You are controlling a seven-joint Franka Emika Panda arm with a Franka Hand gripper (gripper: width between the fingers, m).
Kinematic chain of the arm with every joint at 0, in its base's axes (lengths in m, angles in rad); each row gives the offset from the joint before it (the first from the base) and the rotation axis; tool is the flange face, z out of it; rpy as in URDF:
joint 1: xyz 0 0 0.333 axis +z
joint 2: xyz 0 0 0 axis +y
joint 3: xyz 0 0 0.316 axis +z
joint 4: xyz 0.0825 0 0 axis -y
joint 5: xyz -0.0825 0 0.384 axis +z
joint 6: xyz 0 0 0 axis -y
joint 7: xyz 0.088 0 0 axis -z
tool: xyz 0 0 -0.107 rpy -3.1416 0 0
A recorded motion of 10 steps. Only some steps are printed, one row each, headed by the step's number.
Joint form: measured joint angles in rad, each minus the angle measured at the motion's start. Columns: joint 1, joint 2, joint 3, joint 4, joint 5, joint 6, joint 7.
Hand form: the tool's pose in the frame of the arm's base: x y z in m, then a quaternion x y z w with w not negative. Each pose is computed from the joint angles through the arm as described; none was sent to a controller.
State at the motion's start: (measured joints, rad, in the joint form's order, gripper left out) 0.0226 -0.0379 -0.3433 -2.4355 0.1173 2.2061 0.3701
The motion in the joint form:
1: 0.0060 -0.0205 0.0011 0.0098 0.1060 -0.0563 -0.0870
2: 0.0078 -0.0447 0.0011 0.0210 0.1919 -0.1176 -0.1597
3: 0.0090 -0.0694 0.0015 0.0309 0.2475 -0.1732 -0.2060
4: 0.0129 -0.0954 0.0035 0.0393 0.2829 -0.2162 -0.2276
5: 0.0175 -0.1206 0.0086 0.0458 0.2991 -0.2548 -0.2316
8: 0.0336 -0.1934 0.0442 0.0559 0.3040 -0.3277 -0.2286
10: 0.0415 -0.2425 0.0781 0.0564 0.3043 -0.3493 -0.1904
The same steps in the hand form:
1: 0.4357 -0.1310 0.3123 -0.92281 0.35654 0.10877 0.09728
2: 0.4353 -0.1237 0.3245 -0.92233 0.33955 0.11654 0.14293
3: 0.4344 -0.1173 0.3371 -0.92127 0.32426 0.12202 0.17669
4: 0.4340 -0.1105 0.3503 -0.92018 0.31270 0.12380 0.20039
5: 0.4329 -0.1029 0.3625 -0.91991 0.30273 0.12739 0.21424
8: 0.4293 -0.0756 0.3955 -0.92832 0.26440 0.12883 0.22741
10: 0.4262 -0.0561 0.4164 -0.93145 0.25534 0.12416 0.22756

